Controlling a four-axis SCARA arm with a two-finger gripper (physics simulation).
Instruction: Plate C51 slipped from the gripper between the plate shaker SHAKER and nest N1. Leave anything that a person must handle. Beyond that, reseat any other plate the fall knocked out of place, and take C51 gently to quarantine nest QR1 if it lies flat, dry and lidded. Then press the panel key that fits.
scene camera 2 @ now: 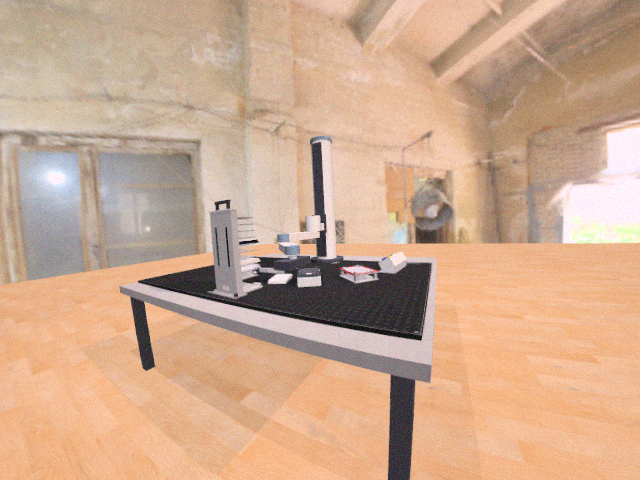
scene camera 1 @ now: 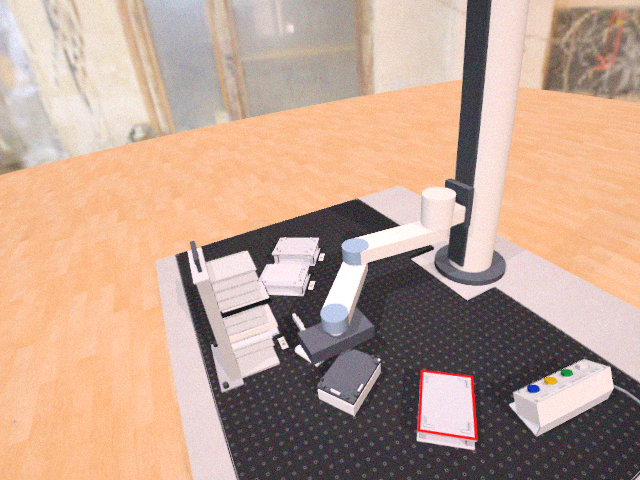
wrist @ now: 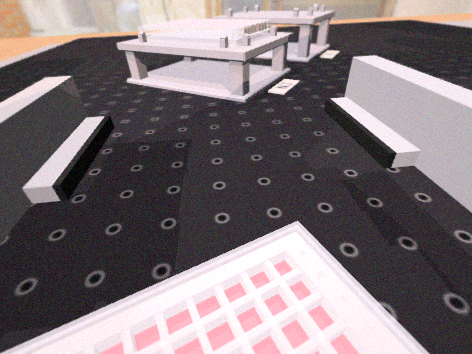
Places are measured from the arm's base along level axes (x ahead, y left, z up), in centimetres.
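Pixels of known places: gripper, fingertip midpoint: (scene camera 2: 267, 267) (scene camera 1: 311, 309) (wrist: 219, 92); arm's base, link origin: (scene camera 2: 326, 260) (scene camera 1: 468, 264).
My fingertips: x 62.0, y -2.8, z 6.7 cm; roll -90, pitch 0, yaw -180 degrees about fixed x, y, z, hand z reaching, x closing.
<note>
Ahead of a thing's pixels: the offset from my fingertips to its top centre. "pt": to the spot under its first point.
A white plate with pink wells @(dx +2.0, dy +9.9, dz -3.7 cm) (wrist: 215, 325) (scene camera 2: 279, 279) lies flat on the mat, beside the shaker with its dark top @(pt dx +1.7, dy +26.9, dz +0.1 cm) (scene camera 1: 351, 374) (scene camera 2: 309, 277). Whether it wears a lid, I cannot tell. My gripper (wrist: 219, 92) is low and partly open; in the wrist view both pads stand apart with bare mat between them and the plate's corner below them. In scene camera 1 the gripper body hides most of the plate. Beyond stands a nest (scene camera 1: 284, 276) (wrist: 240, 52) bearing a clear-topped plate @(dx +0.3, dy -22.8, dz +0.5 cm) (wrist: 200, 30); its seating is unclear. Another nest @(dx -10.6, dy -36.8, dz +1.0 cm) (scene camera 1: 296, 248) (wrist: 317, 20) stands behind.
A red-rimmed nest @(dx -13.3, dy +43.8, dz -0.8 cm) (scene camera 1: 421, 403) (scene camera 2: 359, 269) stands beyond the shaker. The key panel @(dx -37.2, dy +56.0, dz +3.0 cm) (scene camera 1: 563, 395) (scene camera 2: 392, 262) has blue, yellow, green and white keys. A tall shelved rack (scene camera 1: 211, 310) (scene camera 2: 224, 253) stands near the table's edge. The arm's column (scene camera 1: 496, 155) (scene camera 2: 326, 206) stands at the back.
</note>
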